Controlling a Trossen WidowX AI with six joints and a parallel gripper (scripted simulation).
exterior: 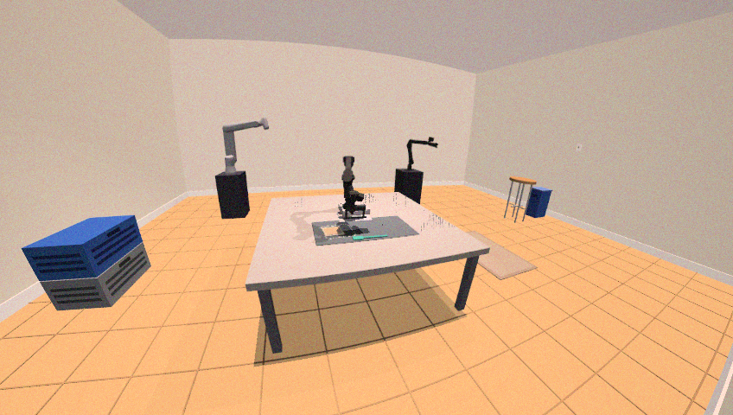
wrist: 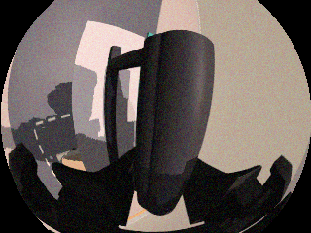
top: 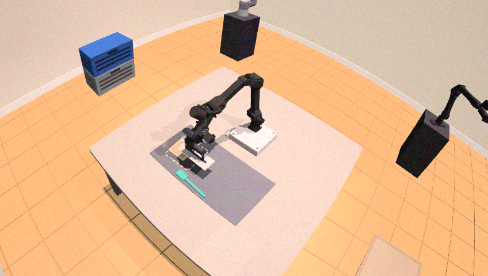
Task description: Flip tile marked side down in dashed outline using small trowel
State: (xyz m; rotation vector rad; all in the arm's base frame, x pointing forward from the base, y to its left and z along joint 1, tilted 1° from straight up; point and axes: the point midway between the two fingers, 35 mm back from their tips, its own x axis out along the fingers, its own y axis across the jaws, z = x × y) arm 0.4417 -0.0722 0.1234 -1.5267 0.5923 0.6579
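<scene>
My gripper tip is now 13 cm above the teal trowel, 7 cm to the right of it and 7 cm short of it. Round my gripper tip: grey mat: 15 cm below, 9 cm to the left, 7 cm behind; then tile: 13 cm below, 12 cm to the right, 5 cm behind.
</scene>
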